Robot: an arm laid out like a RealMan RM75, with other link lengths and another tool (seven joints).
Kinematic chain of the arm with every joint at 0, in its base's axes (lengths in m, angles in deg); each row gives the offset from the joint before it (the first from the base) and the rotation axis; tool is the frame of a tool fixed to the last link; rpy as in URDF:
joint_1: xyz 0 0 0.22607 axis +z
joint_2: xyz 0 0 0 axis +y
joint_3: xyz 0 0 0.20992 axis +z
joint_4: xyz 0 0 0 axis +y
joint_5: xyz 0 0 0.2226 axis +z
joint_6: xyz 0 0 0 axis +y
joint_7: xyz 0 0 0.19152 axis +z
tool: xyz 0.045 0.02 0.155 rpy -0.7 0 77.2
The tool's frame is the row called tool.
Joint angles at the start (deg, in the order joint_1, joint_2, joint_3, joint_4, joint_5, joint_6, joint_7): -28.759, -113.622, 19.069, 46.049, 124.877, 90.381, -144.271
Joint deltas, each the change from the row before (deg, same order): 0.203, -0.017, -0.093, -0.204, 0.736, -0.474, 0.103; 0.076, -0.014, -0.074, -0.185, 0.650, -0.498, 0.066; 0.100, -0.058, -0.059, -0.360, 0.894, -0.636, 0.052; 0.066, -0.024, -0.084, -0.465, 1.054, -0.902, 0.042; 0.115, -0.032, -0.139, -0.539, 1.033, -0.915, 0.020
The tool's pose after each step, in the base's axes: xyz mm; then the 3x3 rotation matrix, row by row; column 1 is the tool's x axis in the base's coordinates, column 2 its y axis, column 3 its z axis. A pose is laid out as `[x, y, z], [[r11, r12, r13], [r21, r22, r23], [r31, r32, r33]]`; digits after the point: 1 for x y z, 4 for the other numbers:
[-241.7, 484.2, -13.5], [[0.9122, 0.3576, 0.1997], [0.1700, -0.7741, 0.6098], [0.3727, -0.5223, -0.7670]]
[-247.1, 483.9, -15.5], [[0.9136, 0.3612, 0.1866], [0.1805, -0.7716, 0.6100], [0.3643, -0.5236, -0.7701]]
[-254.1, 482.8, -19.3], [[0.9143, 0.3675, 0.1703], [0.1960, -0.7695, 0.6078], [0.3544, -0.5223, -0.7756]]
[-262.7, 482.1, -23.2], [[0.9150, 0.3747, 0.1497], [0.2143, -0.7657, 0.6065], [0.3418, -0.5229, -0.7809]]
[-271.8, 481.0, -27.1], [[0.9143, 0.3839, 0.1293], [0.2340, -0.7610, 0.6051], [0.3307, -0.5230, -0.7855]]

